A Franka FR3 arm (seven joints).
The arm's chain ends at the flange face. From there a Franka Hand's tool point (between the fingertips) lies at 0.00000 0.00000 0.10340 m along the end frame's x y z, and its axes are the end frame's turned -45 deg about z.
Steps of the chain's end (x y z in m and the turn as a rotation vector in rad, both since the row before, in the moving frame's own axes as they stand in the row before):
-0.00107, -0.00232, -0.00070, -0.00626, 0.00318, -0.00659
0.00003, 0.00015, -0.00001, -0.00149, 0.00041, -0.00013
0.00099, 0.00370, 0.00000, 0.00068, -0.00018, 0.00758
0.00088, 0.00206, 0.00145, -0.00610, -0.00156, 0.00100
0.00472, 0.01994, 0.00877, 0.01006, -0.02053, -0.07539
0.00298, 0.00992, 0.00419, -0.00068, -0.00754, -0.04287
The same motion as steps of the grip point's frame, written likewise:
0.00066, -0.00171, -0.00070, -0.00668, -0.00218, -0.00659
-0.00016, 0.00027, -0.00001, -0.00134, -0.00076, -0.00013
-0.00188, 0.00325, 0.00000, 0.00061, 0.00035, 0.00758
-0.00139, 0.00241, 0.00145, -0.00321, -0.00542, 0.00100
-0.01161, 0.01523, 0.00874, 0.02163, -0.00740, -0.07539
-0.00552, 0.00863, 0.00419, 0.00485, -0.00581, -0.04287

